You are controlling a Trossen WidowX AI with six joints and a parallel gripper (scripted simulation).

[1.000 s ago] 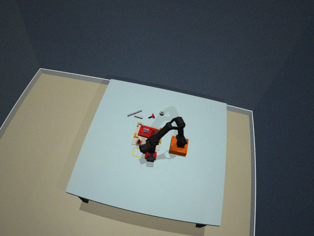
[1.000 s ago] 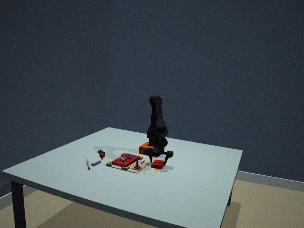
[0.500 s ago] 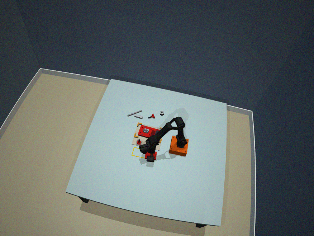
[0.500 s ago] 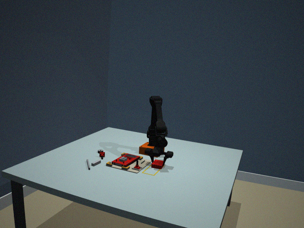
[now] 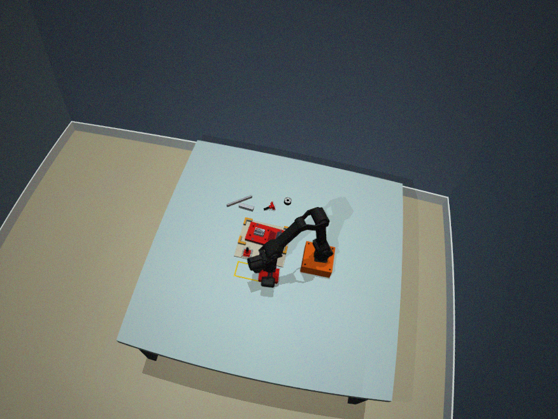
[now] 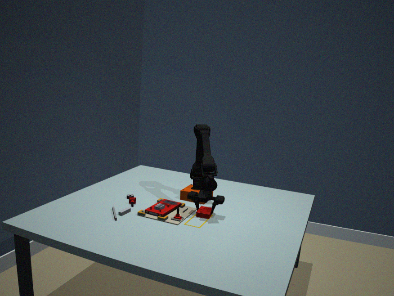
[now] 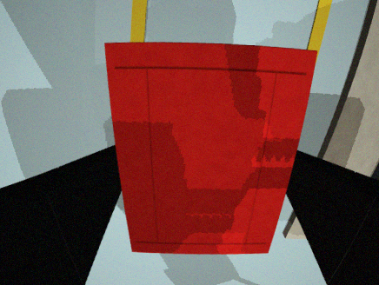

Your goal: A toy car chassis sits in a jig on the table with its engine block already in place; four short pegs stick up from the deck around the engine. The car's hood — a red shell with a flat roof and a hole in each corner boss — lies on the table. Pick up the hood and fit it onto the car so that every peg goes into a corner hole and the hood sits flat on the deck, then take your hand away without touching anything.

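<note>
Right now my gripper tip is 220 mm to the left of the grey engine block, 80 mm short of it and 10 mm below it. Round my gripper tip: red hood 10 mm above; thin rod 420 mm to the right, 210 mm ahead, 10 mm below; beige jig plate 200 mm to the right, 50 mm ahead.
</note>
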